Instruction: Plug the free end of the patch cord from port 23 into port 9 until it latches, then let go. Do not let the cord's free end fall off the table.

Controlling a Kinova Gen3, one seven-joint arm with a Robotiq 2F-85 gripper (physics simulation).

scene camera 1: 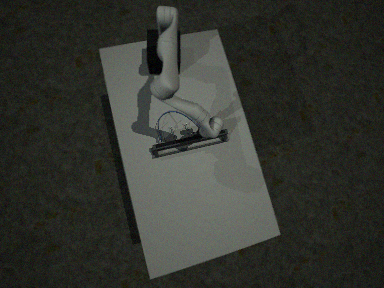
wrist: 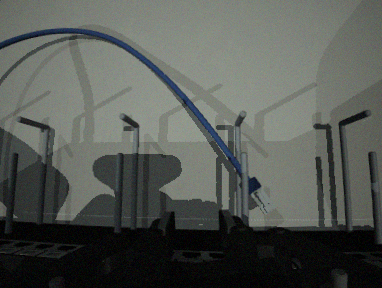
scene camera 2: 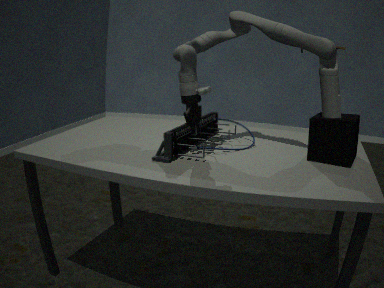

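Pixels of known places: gripper, fingertip midpoint: (wrist: 197,224) (scene camera 2: 196,133); arm's base, link origin: (scene camera 2: 331,116).
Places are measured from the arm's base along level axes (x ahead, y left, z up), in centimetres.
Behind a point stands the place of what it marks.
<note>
The blue patch cord (scene camera 1: 172,111) @[x 36.6, y -3.7, z -16.3 cm] (scene camera 2: 254,140) @[x 36.4, y -7.1, z -15.6 cm] (wrist: 147,62) @[x 40.4, y 3.8, z -16.9 cm] arches out from the patch panel (scene camera 1: 167,146) @[x 61.0, y -12.0, z -7.5 cm] (scene camera 2: 168,146) @[x 58.7, y 28.1, z -12.1 cm]. In the wrist view its free plug (wrist: 251,185) @[x 53.3, y 14.4, z -14.9 cm], with a blue boot and clear tip, is outside the fingers to the right, beside two upright-looking rods. It is tilted, its tip towards the lower right, out of any port. Whether it touches the table or a rod I cannot tell. My gripper (scene camera 2: 195,131) @[x 56.0, y 9.9, z -11.2 cm] (wrist: 197,224) @[x 56.0, y 9.9, z -11.2 cm] is partly open with nothing between its fingers, close to the panel. The arm hides it in scene camera 1. Port numbers are unreadable.
Bent-ended cable rods (wrist: 136,170) @[x 52.2, y 3.6, z -15.8 cm] (wrist: 345,175) @[x 52.3, y 23.3, z -15.8 cm] stick out from the panel on the cord side, with shorter straight rods (wrist: 119,192) @[x 54.1, y 3.6, z -12.0 cm] (wrist: 375,195) @[x 53.8, y 23.3, z -12.0 cm] beside them. The black base block (scene camera 1: 154,55) @[x 3.4, y -8.7, z -0.5 cm] (scene camera 2: 333,139) @[x -1.4, y 9.0, z -7.3 cm] stands at one end of the white table (scene camera 1: 210,215) @[x 110.2, y 6.4, z -17.5 cm] (scene camera 2: 100,165) @[x 78.6, y 44.3, z -17.5 cm].
</note>
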